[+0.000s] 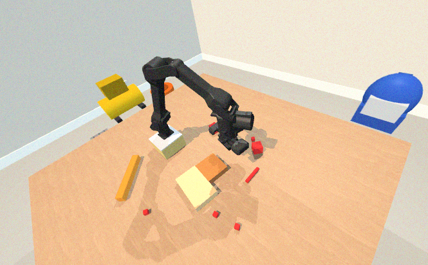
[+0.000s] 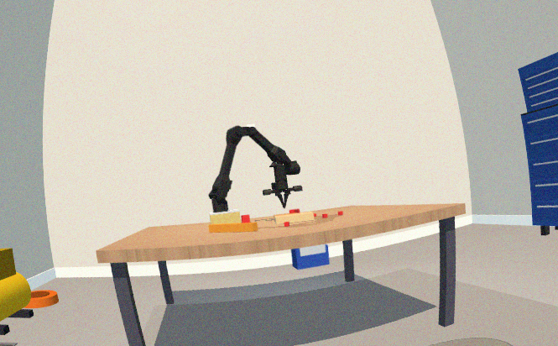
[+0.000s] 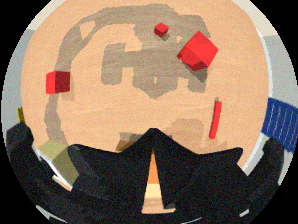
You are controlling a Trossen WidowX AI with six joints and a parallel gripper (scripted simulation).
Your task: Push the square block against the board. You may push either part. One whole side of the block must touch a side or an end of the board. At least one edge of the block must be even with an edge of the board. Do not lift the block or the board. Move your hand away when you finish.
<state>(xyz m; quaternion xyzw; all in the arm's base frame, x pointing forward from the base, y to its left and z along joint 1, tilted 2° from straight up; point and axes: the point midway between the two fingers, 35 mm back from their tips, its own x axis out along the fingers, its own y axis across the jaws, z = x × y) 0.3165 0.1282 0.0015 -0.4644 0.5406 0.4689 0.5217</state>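
The orange square block is 2 cm behind my gripper tip, 10 cm to the right of it and 4 cm below it. Also, from my gripper tip: long orange bar (29 cm behind, 38 cm to the right, 4 cm below); red strip (13 cm ahead, 2 cm to the right, 5 cm below); pale yellow board (1 cm behind, 21 cm to the right, 4 cm below).
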